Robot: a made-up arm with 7 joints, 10 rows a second.
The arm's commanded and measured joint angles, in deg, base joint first. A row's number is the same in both.
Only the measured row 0 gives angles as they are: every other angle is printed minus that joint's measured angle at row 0.
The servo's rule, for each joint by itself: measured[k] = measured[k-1] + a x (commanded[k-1-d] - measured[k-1]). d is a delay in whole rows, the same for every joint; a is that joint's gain. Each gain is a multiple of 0.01, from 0.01 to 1. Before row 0 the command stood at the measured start. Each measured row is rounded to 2 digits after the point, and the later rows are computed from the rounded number. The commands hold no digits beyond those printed.
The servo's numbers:
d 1
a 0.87 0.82 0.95 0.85 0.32 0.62 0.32
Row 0, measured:
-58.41 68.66 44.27 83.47 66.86 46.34 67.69
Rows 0 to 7, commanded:
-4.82 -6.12 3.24 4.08 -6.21 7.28 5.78
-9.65 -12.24 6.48 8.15 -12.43 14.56 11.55
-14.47 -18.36 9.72 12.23 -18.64 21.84 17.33
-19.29 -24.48 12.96 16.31 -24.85 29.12 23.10
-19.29 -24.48 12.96 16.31 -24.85 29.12 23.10
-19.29 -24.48 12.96 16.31 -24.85 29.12 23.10
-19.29 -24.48 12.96 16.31 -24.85 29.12 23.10
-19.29 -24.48 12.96 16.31 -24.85 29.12 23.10
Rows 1 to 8, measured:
0.00 0.00 0.00 0.00 0.00 0.00 0.00
-4.19 -5.02 3.08 3.47 -1.99 4.51 1.85
-8.94 -10.94 6.31 7.45 -5.33 10.74 4.95
-13.75 -17.02 9.55 11.51 -9.59 17.62 8.91
-18.57 -23.14 12.79 15.59 -14.47 24.75 13.45
-19.20 -24.24 12.95 16.20 -17.79 27.46 16.54
-19.28 -24.44 12.96 16.29 -20.05 28.49 18.64
-19.29 -24.47 12.96 16.31 -21.59 28.88 20.07

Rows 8 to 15, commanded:
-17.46 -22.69 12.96 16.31 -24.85 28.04 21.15
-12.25 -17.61 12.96 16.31 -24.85 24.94 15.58
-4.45 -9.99 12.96 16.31 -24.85 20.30 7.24
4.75 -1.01 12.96 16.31 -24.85 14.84 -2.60
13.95 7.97 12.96 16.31 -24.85 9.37 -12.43
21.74 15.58 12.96 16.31 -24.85 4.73 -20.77
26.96 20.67 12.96 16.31 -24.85 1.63 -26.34
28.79 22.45 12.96 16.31 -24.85 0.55 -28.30
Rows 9 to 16, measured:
-19.29 -24.48 12.96 16.31 -22.63 29.03 21.04
-17.70 -23.01 12.96 16.31 -23.34 28.42 21.08
-12.96 -18.58 12.96 16.31 -23.82 26.26 19.32
-5.56 -11.54 12.96 16.31 -24.15 22.56 15.45
3.41 -2.91 12.96 16.31 -24.37 17.77 9.67
12.58 6.01 12.96 16.31 -24.52 12.56 2.60
20.55 13.86 12.96 16.31 -24.63 7.71 -4.88
26.13 19.44 12.96 16.31 -24.70 3.94 -11.75

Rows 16 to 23, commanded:
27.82 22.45 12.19 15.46 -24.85 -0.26 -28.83
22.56 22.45 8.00 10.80 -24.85 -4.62 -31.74
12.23 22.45 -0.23 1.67 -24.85 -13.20 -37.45
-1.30 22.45 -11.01 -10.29 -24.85 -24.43 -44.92
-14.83 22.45 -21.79 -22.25 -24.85 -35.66 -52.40
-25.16 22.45 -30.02 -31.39 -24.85 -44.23 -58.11
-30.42 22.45 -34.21 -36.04 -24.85 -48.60 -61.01
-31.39 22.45 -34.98 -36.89 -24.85 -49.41 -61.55
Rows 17 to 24, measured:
28.44 21.91 12.96 16.31 -24.75 1.84 -17.05
27.90 22.35 12.23 15.59 -24.78 0.54 -20.82
23.25 22.43 8.21 11.52 -24.80 -2.66 -24.31
13.66 22.45 0.19 3.15 -24.82 -9.19 -28.51
0.64 22.45 -10.45 -8.27 -24.83 -18.64 -33.76
-12.82 22.45 -21.22 -20.15 -24.84 -29.19 -39.72
-23.56 22.45 -29.58 -29.70 -24.84 -38.51 -45.60
-29.53 22.45 -33.98 -35.09 -24.84 -44.77 -50.53

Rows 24 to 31, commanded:
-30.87 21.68 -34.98 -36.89 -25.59 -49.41 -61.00
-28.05 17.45 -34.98 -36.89 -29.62 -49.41 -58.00
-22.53 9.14 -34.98 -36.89 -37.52 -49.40 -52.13
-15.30 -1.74 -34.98 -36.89 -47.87 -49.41 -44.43
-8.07 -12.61 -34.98 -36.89 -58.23 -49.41 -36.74
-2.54 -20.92 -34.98 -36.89 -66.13 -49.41 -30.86
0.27 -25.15 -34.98 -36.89 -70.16 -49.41 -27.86
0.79 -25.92 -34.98 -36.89 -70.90 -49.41 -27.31
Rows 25 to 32, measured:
-31.15 22.45 -34.93 -36.62 -24.84 -47.65 -54.06
-30.91 21.82 -34.98 -36.85 -25.08 -48.74 -56.28
-28.42 18.24 -34.98 -36.88 -26.53 -49.16 -56.83
-23.30 10.78 -34.98 -36.89 -30.05 -49.31 -55.33
-16.34 0.51 -34.98 -36.89 -35.75 -49.37 -51.84
-9.15 -10.25 -34.98 -36.89 -42.94 -49.39 -47.01
-3.40 -19.00 -34.98 -36.89 -50.36 -49.40 -41.84
-0.21 -24.04 -34.98 -36.89 -56.70 -49.41 -37.37

